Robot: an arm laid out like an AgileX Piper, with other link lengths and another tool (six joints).
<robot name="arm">
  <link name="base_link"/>
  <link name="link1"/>
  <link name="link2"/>
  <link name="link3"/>
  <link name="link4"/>
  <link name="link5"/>
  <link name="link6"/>
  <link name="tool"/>
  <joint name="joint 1" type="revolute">
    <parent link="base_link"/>
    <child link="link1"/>
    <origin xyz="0 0 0.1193" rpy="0 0 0"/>
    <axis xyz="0 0 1"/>
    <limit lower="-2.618" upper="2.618"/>
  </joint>
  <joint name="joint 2" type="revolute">
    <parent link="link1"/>
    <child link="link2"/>
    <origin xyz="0 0 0" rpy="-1.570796 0 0"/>
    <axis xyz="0 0 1"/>
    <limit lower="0" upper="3.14"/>
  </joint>
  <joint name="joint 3" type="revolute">
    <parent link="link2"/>
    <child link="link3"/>
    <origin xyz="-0.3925 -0.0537 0" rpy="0 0 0"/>
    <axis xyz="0 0 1"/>
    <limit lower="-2.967" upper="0"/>
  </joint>
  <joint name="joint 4" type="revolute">
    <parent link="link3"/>
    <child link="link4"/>
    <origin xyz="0.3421 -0.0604 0" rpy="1.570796 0 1.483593"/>
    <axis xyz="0 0 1"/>
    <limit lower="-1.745" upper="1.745"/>
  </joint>
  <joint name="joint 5" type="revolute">
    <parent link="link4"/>
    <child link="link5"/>
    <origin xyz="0 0 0" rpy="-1.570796 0 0"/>
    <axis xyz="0 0 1"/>
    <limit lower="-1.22" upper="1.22"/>
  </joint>
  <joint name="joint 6" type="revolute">
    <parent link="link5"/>
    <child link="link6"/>
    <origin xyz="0 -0.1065 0" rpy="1.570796 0 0"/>
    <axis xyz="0 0 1"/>
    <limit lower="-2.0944" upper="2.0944"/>
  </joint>
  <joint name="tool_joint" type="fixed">
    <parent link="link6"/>
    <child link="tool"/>
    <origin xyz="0.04 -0.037 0.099" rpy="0 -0.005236 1.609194"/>
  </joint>
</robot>
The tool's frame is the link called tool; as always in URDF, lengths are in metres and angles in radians.
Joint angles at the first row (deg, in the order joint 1, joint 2, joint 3, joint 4, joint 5, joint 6):
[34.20, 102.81, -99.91, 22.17, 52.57, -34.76]
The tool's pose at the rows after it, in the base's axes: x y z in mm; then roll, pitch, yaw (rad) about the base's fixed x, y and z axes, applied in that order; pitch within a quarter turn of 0, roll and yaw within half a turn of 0:
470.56 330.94 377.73 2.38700 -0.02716 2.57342
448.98 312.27 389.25 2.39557 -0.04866 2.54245
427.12 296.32 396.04 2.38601 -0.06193 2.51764
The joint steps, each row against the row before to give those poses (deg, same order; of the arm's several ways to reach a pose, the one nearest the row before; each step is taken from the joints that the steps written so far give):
[-0.67, -3.57, 1.27, -0.93, 3.49, 3.35]
[-0.40, -3.71, 2.63, -0.53, 1.37, 2.46]
[-0.19, -4.14, 4.05, 0.00, -0.61, 1.44]

